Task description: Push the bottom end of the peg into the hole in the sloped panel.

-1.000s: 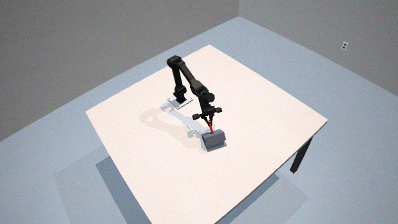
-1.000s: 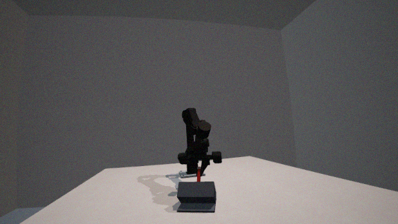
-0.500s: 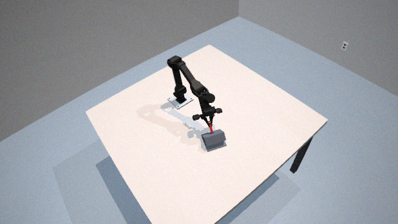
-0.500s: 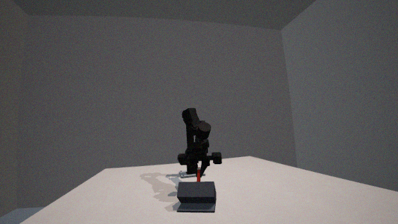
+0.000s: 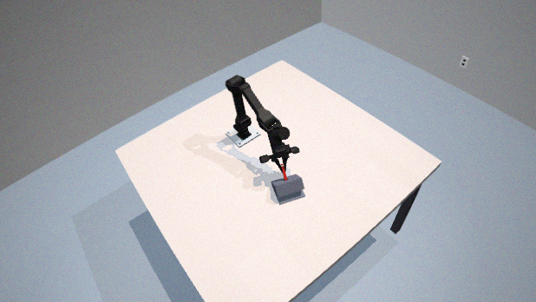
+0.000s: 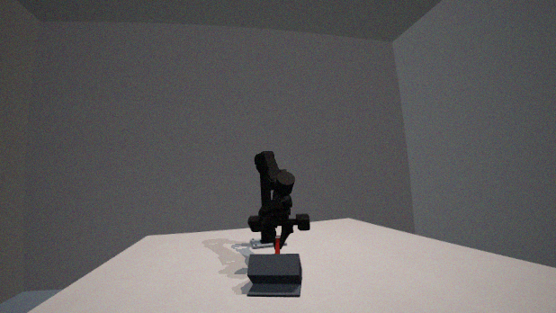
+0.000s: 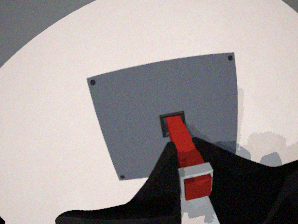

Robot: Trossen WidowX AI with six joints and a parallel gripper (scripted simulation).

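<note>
The dark grey sloped panel lies 5 cm below my gripper tip, 4 cm ahead of it and 2 cm to the right of it. Also, from my gripper tip: peg 1 cm behind, 1 cm above.
</note>
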